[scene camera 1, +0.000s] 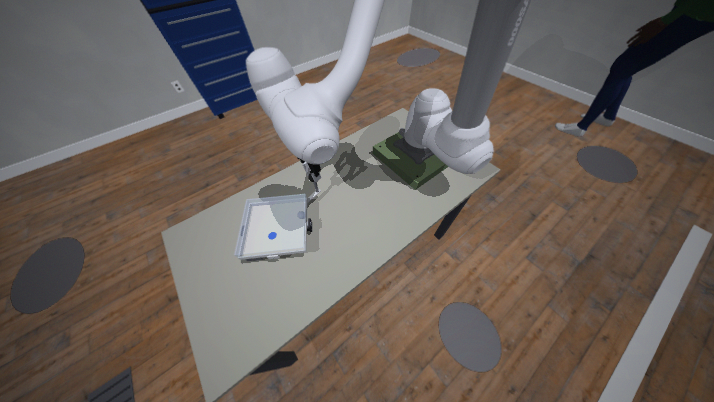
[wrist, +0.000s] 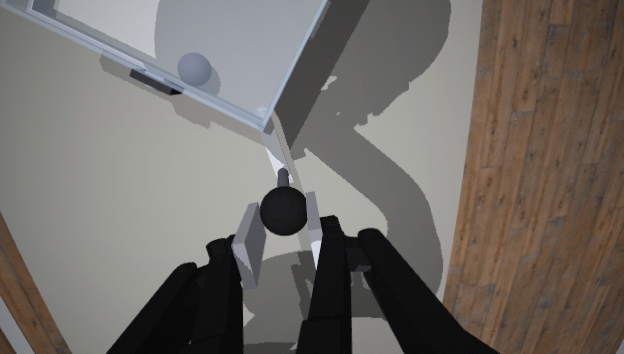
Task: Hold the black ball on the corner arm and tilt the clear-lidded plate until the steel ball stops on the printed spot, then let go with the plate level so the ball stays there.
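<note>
The clear-lidded plate [scene camera 1: 261, 216] [wrist: 240, 40] is at the left part of the table in the scene view, slightly tilted or near level; I cannot tell exactly. The grey steel ball [scene camera 1: 301, 215] [wrist: 194, 69] is inside, close to one wall near the corner with the arm. The blue printed spot [scene camera 1: 272, 235] is apart from it, nearer the plate's middle, and does not show in the wrist view. The corner arm [wrist: 274, 146] ends in a black ball [wrist: 284, 202]. My gripper [scene camera 1: 316, 193] [wrist: 285, 214] is shut on the black ball, one pad on each side.
The table [scene camera 1: 350, 240] [wrist: 125, 175] carries the green robot base plate [scene camera 1: 400, 167] at its far right. A dark block [wrist: 152, 81] is on the plate's outer wall. A blue drawer cabinet [scene camera 1: 205, 52] stands behind. A person [scene camera 1: 620, 75] stands at the right.
</note>
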